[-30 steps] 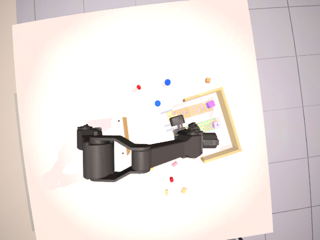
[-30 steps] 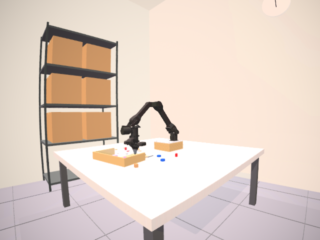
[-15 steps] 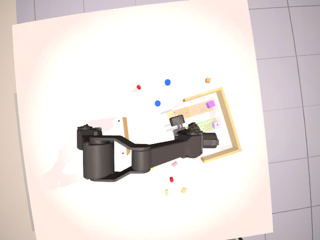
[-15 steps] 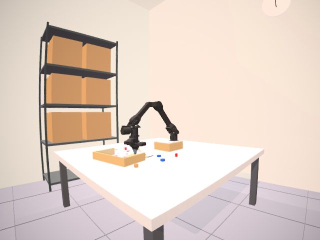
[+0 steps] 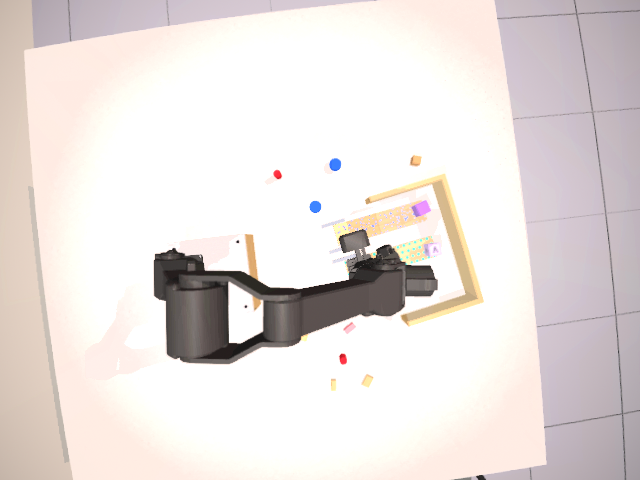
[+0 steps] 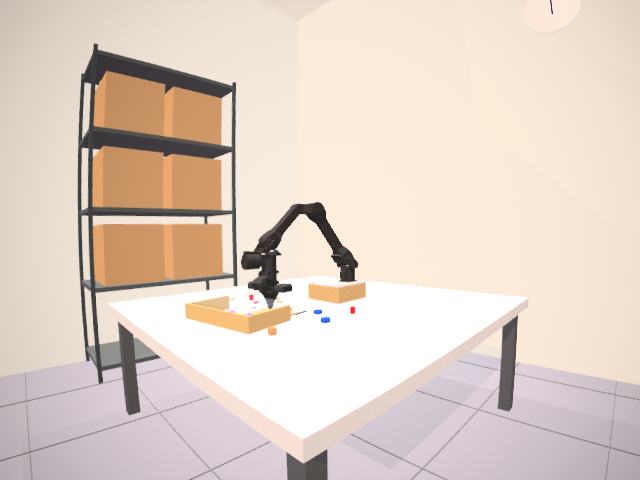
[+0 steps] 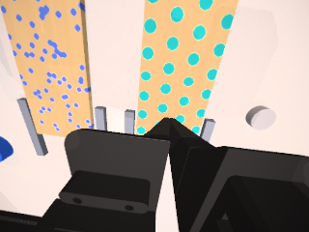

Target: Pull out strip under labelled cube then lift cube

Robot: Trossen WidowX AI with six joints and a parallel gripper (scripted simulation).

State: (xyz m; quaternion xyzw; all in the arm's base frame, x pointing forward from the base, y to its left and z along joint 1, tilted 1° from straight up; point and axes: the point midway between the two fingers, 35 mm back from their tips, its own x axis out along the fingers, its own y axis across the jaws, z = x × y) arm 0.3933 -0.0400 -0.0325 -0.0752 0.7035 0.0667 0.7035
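My gripper tip is now 9 cm short of the strip and 2 cm to the right of it. Round my gripper tip: labelled cube 19 cm ahead, 3 cm to the left, 2 cm above; pink block 15 cm to the right, 3 cm behind.
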